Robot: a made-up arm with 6 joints.
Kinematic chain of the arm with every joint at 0, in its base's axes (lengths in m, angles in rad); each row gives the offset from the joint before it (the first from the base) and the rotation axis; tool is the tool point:
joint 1: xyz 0 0 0.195 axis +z
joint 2: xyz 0 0.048 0 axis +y
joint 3: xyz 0 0 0.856 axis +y
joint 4: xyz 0 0 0.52 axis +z
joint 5: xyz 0 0 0 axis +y
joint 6: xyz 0 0 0.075 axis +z
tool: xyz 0 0 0
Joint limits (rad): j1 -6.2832..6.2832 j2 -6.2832..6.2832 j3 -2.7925..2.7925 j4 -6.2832..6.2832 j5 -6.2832..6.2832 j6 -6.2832..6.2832
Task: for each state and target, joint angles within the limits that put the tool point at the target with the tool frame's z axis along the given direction. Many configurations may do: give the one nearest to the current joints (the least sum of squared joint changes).
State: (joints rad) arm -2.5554 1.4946 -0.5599 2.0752 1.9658 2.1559
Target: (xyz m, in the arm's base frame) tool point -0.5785 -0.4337 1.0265 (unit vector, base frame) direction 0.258 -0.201 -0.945
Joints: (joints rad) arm -2.5965 1.1060 -1.1771 2.1108 2.7772 2.1559
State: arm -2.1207 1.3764 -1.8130 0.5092 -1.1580 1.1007
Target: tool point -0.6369 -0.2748 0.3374 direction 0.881 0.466 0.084
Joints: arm -2.7891 2.0359 -2.0328 0.1340 -1.4897 1.1007
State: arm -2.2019 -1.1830 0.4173 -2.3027 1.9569 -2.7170
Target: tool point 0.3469 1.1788 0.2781 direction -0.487 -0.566 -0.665
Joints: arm -1.8375 -1.7468 0.7511 -2.1086 2.7590 -2.7170
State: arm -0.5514 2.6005 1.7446 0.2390 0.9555 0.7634
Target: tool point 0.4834 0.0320 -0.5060 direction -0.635 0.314 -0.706
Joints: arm -0.0746 1.8329 1.9186 1.1043 0.3021 0.7634
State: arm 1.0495 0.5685 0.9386 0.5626 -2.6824 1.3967
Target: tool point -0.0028 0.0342 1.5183 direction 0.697 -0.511 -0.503
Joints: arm 1.6651 -0.0493 0.2813 0.9692 -2.2416 1.3967
